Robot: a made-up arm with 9 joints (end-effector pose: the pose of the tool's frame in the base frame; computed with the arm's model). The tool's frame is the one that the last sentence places.
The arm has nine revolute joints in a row. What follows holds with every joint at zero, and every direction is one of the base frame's. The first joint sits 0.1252 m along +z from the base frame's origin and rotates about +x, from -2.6 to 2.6 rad. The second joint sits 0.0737 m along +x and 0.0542 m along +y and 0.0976 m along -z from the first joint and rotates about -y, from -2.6 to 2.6 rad. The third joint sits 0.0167 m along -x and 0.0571 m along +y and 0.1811 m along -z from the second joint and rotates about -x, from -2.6 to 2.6 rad. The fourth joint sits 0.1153 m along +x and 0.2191 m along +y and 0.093 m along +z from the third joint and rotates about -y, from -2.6 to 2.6 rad. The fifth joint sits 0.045 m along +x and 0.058 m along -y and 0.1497 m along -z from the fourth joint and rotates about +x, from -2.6 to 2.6 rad. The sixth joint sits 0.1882 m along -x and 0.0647 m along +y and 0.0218 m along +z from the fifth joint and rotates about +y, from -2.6 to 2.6 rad. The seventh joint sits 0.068 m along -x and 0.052 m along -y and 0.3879 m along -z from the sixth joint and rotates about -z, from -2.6 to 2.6 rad. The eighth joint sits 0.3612 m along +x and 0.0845 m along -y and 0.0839 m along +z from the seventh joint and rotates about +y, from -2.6 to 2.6 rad. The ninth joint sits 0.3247 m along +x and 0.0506 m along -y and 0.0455 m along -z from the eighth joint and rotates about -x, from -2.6 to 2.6 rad. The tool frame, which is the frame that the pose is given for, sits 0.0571 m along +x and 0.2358 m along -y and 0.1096 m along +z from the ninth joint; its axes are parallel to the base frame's.
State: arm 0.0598 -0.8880 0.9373 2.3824 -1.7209 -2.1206 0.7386 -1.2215 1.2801
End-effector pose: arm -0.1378 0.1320 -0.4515 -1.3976 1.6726 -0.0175
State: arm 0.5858 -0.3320 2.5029 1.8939 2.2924 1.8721 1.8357 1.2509 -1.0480
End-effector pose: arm 1.1195 0.2114 0.0046 -1.4501 0.3033 -0.4603
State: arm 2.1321 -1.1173 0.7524 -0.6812 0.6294 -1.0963 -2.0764 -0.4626 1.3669
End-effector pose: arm -0.4159 -0.3191 0.9636 1.2279 -1.9051 0.1541
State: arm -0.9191 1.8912 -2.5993 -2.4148 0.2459 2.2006 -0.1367 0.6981 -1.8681
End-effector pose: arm 0.6051 0.5704 0.9676 -2.1654 -0.8425 -1.2602
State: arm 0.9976 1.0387 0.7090 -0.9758 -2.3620 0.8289 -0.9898 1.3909 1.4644
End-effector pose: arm -0.4841 -0.1013 0.0403 0.3146 -2.3917 -1.1830
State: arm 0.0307 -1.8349 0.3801 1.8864 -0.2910 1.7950 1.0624 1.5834 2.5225
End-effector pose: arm -0.8131 -0.2076 -0.2269 0.2295 -2.2796 -1.6788
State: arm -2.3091 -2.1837 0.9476 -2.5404 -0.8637 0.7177 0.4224 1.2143 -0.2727
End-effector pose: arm 0.3710 -0.6081 0.5692 -1.1385 -0.0580 -0.6854
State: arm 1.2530 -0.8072 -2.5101 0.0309 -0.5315 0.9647 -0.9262 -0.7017 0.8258
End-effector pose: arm 0.5173 0.1119 0.2316 2.9682 0.2059 -0.4436
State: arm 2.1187 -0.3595 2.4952 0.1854 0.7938 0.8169 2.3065 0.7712 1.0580
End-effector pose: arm -0.5245 -0.4906 0.0132 -0.4156 1.7928 -1.0386
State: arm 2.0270 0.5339 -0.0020 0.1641 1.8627 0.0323 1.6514 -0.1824 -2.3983
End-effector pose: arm 0.4322 0.3873 1.3881 -0.2639 -0.6376 0.7093
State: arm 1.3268 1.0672 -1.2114 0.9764 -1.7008 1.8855 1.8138 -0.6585 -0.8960
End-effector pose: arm -0.7161 0.0754 0.3572 0.7823 1.4204 -1.6789
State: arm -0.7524 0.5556 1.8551 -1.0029 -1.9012 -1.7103 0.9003 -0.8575 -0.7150
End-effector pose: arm 0.9413 -0.0481 -0.5005 -1.5570 0.7603 1.2669
